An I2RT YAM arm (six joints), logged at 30 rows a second.
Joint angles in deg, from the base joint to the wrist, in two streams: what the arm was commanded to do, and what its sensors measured. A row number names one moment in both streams.
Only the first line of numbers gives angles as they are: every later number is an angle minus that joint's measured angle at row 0.
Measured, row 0: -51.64, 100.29, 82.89, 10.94, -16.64, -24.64
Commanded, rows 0 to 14: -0.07, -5.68, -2.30, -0.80, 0.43, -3.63; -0.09, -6.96, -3.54, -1.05, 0.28, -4.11; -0.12, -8.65, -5.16, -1.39, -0.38, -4.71; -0.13, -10.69, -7.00, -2.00, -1.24, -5.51; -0.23, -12.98, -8.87, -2.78, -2.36, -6.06; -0.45, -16.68, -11.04, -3.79, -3.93, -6.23; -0.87, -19.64, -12.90, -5.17, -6.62, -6.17; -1.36, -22.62, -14.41, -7.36, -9.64, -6.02; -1.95, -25.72, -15.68, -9.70, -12.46, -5.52; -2.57, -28.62, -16.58, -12.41, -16.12, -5.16; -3.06, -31.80, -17.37, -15.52, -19.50, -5.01; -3.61, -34.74, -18.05, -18.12, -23.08, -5.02; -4.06, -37.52, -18.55, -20.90, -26.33, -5.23; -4.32, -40.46, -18.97, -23.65, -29.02, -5.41; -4.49, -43.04, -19.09, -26.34, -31.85, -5.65
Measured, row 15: -3.36, -33.66, -18.27, -16.11, -15.81, -4.99
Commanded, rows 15 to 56: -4.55, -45.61, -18.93, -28.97, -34.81, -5.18; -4.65, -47.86, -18.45, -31.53, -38.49, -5.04; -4.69, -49.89, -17.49, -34.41, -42.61, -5.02; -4.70, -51.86, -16.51, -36.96, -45.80, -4.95; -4.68, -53.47, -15.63, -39.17, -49.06, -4.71; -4.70, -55.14, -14.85, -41.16, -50.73, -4.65; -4.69, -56.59, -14.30, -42.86, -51.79, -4.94; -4.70, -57.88, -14.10, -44.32, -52.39, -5.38; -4.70, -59.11, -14.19, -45.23, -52.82, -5.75; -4.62, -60.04, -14.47, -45.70, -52.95, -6.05; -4.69, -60.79, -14.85, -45.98, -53.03, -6.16; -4.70, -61.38, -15.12, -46.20, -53.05, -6.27; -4.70, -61.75, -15.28, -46.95, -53.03, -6.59; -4.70, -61.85, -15.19, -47.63, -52.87, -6.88; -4.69, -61.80, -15.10, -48.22, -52.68, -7.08; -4.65, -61.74, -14.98, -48.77, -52.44, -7.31; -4.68, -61.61, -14.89, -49.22, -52.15, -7.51; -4.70, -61.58, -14.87, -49.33, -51.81, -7.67; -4.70, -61.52, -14.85, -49.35, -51.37, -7.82; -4.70, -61.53, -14.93, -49.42, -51.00, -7.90; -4.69, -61.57, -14.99, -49.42, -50.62, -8.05; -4.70, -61.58, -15.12, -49.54, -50.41, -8.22; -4.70, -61.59, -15.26, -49.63, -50.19, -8.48; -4.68, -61.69, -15.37, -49.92, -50.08, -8.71; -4.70, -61.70, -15.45, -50.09, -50.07, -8.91; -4.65, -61.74, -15.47, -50.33, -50.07, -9.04; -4.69, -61.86, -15.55, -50.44, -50.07, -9.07; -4.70, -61.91, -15.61, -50.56, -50.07, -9.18; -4.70, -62.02, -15.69, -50.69, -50.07, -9.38; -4.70, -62.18, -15.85, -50.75, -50.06, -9.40; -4.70, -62.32, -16.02, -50.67, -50.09, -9.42; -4.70, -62.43, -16.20, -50.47, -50.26, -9.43; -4.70, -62.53, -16.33, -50.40, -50.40, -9.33; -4.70, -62.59, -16.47, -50.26, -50.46, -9.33; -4.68, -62.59, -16.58, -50.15, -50.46, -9.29; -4.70, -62.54, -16.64, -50.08, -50.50, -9.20; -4.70, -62.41, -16.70, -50.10, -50.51, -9.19; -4.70, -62.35, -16.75, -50.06, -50.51, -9.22; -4.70, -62.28, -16.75, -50.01, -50.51, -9.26; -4.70, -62.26, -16.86, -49.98, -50.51, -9.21; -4.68, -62.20, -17.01, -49.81, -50.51, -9.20; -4.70, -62.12, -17.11, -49.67, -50.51, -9.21
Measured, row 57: -4.57, -62.12, -16.83, -51.10, -49.53, -8.24
